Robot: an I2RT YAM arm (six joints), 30 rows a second.
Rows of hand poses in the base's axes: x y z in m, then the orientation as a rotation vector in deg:
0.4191, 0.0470, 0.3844, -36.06, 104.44, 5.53
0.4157, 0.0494, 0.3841, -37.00, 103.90, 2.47
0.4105, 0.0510, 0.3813, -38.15, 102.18, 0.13
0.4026, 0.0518, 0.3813, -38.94, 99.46, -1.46
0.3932, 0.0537, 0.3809, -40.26, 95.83, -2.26
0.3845, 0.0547, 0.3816, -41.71, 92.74, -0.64
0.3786, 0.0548, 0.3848, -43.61, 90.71, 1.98
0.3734, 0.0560, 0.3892, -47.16, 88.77, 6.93
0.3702, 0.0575, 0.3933, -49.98, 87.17, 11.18
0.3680, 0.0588, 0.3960, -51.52, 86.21, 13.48
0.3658, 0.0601, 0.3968, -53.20, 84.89, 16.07
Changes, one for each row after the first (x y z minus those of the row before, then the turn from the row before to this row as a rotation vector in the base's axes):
-0.0034, 0.0024, -0.0003, -2.41, -1.14, -0.75
-0.0052, 0.0016, -0.0028, -1.87, -2.01, 0.01
-0.0079, 0.0008, 0.0000, -1.04, -2.80, 0.39
-0.0094, 0.0019, -0.0004, -0.74, -3.35, 1.38
-0.0087, 0.0010, 0.0007, 0.61, -2.18, 2.64
-0.0059, 0.0001, 0.0032, 0.75, -0.80, 3.20
-0.0052, 0.0012, 0.0044, 1.03, 0.35, 5.49
-0.0032, 0.0015, 0.0041, 0.95, 0.45, 4.56
-0.0022, 0.0013, 0.0027, 0.50, 0.21, 2.51
-0.0022, 0.0013, 0.0008, 0.65, 0.06, 2.86

